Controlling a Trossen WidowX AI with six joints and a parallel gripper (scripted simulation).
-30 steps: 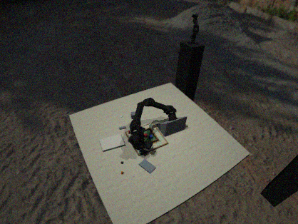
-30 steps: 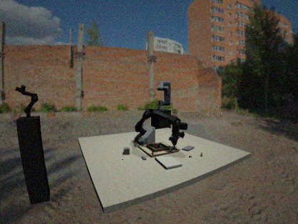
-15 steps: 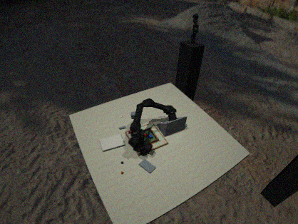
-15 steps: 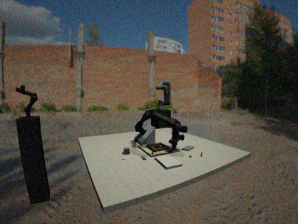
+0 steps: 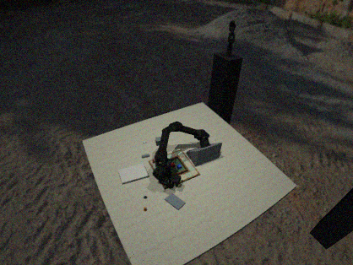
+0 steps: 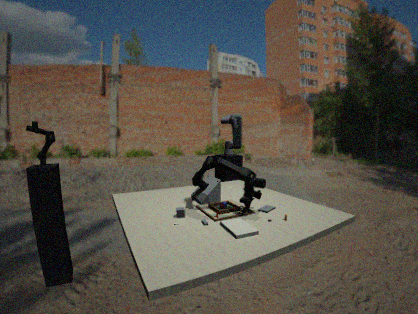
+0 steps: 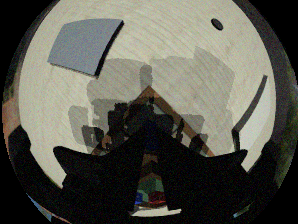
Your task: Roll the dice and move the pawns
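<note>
Now: the green tray 12 cm behind my gripper tip, 10 cm to the right of it and 1 cm below it. From my gripper tip the other things lie so: blue pawn (1 cm above); white flat plate (20 cm to the right, 17 cm ahead, 1 cm below); grey-blue flat plate (15 cm to the left, 2 cm below, 2 cm ahead).
</note>
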